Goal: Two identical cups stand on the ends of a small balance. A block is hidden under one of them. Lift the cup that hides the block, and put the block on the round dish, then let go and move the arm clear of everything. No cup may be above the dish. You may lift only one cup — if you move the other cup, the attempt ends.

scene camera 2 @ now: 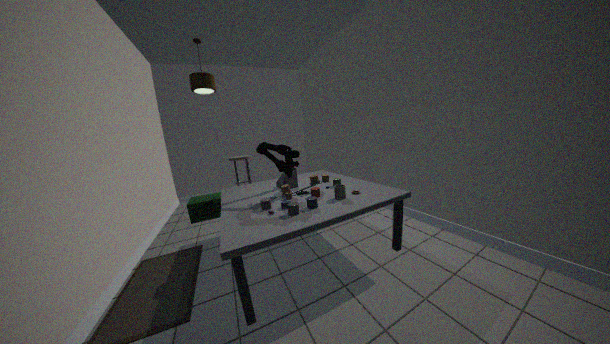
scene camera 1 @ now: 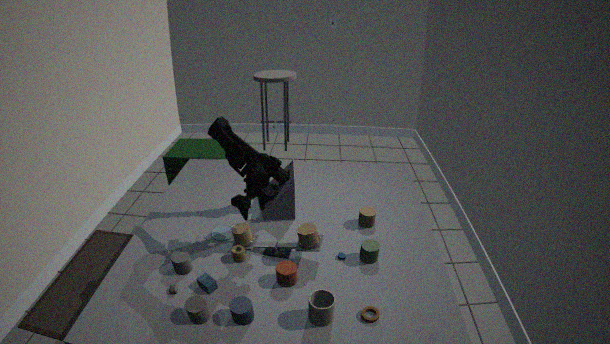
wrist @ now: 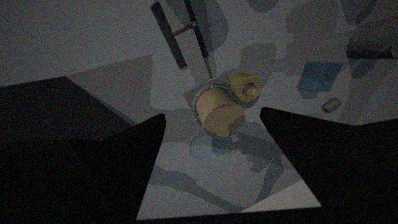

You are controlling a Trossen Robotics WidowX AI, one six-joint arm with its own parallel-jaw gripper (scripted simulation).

Labels:
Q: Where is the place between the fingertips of my gripper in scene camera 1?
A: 254,215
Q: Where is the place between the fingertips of my gripper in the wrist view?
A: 213,115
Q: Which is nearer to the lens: the tan cup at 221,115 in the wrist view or the blue block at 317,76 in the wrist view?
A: The tan cup.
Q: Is my gripper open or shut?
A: Open.

